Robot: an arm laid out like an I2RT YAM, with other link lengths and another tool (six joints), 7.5 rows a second.
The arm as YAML. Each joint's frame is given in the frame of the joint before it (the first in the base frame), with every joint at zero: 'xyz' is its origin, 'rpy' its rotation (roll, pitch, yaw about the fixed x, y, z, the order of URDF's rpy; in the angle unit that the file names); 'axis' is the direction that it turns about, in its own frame. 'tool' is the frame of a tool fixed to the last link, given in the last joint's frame.
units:
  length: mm
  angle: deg
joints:
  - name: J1
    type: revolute
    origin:
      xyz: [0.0, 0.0, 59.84]
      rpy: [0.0, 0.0, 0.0]
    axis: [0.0, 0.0, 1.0]
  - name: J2
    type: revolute
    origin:
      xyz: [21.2, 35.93, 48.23]
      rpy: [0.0, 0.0, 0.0]
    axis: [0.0, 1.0, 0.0]
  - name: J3
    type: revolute
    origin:
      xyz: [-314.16, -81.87, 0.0]
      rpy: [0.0, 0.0, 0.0]
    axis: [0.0, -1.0, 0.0]
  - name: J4
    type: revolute
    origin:
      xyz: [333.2, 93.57, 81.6]
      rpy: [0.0, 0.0, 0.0]
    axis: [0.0, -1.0, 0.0]
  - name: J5
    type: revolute
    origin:
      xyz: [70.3, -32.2, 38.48]
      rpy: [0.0, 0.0, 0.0]
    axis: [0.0, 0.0, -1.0]
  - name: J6
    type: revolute
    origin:
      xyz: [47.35, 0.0, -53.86]
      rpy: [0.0, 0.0, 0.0]
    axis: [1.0, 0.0, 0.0]
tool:
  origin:
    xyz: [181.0, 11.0, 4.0]
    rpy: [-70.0, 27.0, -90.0]
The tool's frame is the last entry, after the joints.
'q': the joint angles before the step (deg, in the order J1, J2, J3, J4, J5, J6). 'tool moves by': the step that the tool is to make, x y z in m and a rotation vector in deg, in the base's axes. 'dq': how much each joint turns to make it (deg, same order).
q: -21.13 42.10 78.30 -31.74 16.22 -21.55
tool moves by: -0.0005 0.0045 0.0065 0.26 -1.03 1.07
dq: 0.05 0.07 0.74 0.00 -0.97 0.72
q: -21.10 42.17 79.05 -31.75 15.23 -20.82
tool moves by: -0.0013 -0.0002 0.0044 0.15 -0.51 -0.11
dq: -0.08 0.26 0.67 -0.08 0.06 0.33
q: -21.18 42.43 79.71 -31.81 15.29 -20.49
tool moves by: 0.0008 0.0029 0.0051 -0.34 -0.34 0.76
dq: -0.03 0.28 0.68 0.07 -0.80 -0.12
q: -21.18 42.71 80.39 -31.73 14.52 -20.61
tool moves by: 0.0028 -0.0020 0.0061 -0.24 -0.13 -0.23
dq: -0.02 1.10 1.22 0.14 0.19 -0.20
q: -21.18 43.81 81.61 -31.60 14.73 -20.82
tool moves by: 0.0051 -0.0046 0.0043 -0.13 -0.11 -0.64
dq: 0.00 1.29 0.85 0.63 0.63 -0.16
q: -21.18 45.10 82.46 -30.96 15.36 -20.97
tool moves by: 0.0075 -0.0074 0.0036 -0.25 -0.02 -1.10
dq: -0.02 1.63 0.71 1.13 1.04 -0.36
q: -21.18 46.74 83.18 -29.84 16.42 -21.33
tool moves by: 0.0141 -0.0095 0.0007 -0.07 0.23 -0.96
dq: -0.07 2.29 0.50 1.67 0.87 -0.26
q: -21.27 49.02 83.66 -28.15 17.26 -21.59
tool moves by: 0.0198 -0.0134 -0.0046 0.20 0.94 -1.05
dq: -0.55 3.00 0.43 1.69 0.48 -0.22
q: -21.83 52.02 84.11 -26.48 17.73 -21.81
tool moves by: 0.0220 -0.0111 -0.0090 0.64 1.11 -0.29
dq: -0.33 2.93 0.16 1.45 -0.03 0.19
